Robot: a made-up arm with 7 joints.
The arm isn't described. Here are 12 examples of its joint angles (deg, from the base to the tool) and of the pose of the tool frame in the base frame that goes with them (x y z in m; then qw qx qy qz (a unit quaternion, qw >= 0)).
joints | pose
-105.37 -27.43 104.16 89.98 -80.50 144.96 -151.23 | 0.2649 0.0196 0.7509 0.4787 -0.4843 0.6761 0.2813
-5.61 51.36 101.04 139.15 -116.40 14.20 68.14 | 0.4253 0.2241 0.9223 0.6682 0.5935 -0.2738 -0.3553
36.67 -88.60 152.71 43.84 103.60 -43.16 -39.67 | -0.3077 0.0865 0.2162 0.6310 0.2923 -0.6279 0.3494
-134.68 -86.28 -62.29 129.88 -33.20 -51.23 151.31 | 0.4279 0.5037 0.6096 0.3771 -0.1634 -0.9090 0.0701
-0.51 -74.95 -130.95 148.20 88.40 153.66 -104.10 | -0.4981 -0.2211 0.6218 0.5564 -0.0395 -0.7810 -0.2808
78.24 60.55 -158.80 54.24 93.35 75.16 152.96 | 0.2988 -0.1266 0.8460 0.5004 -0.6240 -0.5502 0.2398
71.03 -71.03 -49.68 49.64 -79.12 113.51 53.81 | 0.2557 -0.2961 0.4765 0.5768 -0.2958 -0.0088 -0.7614
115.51 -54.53 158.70 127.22 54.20 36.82 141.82 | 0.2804 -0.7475 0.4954 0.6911 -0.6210 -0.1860 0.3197
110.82 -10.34 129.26 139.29 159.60 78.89 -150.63 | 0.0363 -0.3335 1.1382 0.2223 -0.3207 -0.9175 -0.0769
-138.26 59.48 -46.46 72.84 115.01 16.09 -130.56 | -0.5375 0.0921 0.3072 0.2836 0.2277 -0.3021 0.8812
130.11 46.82 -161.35 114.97 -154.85 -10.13 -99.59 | 0.1674 0.1369 0.9938 0.3313 0.8208 -0.2841 -0.3684
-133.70 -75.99 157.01 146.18 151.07 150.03 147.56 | 0.3284 0.5150 0.5613 0.1067 -0.7555 0.6188 -0.1867
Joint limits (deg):
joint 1: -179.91..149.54
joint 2: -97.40..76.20
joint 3: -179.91..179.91
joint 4: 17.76..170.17
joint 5: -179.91..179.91
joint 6: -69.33..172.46
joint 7: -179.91..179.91
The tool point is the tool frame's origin. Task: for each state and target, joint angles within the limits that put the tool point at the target. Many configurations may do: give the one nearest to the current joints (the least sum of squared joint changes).
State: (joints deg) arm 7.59 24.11 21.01 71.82 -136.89 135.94 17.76
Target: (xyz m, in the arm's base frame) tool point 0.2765 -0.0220 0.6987
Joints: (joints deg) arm 7.05 7.94 25.18 48.16 -113.49 152.02 21.32
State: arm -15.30 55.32 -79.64 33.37 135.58 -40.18 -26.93
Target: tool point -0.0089 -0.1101 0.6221
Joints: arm -6.63 66.35 -101.60 23.52 126.92 -64.70 -30.15
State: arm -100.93 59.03 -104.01 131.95 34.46 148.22 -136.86
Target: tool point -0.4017 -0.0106 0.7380
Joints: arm -117.83 40.25 -119.13 132.48 26.98 135.25 -136.06
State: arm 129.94 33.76 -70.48 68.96 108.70 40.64 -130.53
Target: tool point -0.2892 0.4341 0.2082
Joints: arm 149.54 54.19 -31.92 70.53 106.29 55.13 -130.34
